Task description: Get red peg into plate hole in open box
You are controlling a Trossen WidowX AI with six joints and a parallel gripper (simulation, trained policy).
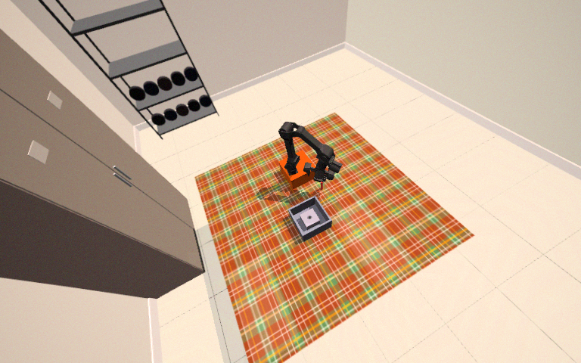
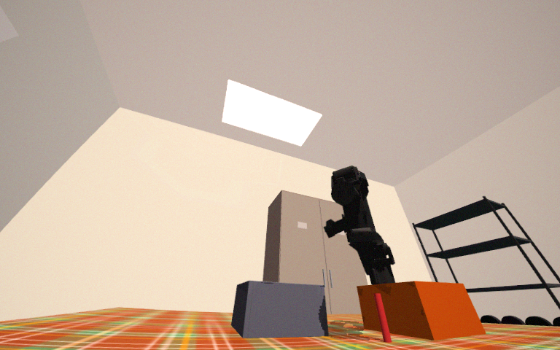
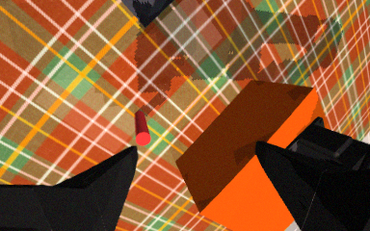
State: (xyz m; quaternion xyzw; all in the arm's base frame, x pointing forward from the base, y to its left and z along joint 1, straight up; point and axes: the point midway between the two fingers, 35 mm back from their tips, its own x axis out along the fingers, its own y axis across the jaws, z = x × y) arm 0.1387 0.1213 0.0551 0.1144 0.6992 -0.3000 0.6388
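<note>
Right now the red peg is 1 cm ahead of my gripper tip, 3 cm to the left of it and 9 cm below it. From my gripper tip the other things lie so: pale plate (21 cm ahead, 13 cm to the right, 8 cm below); then grey box (21 cm ahead, 13 cm to the right, 10 cm below).
</note>
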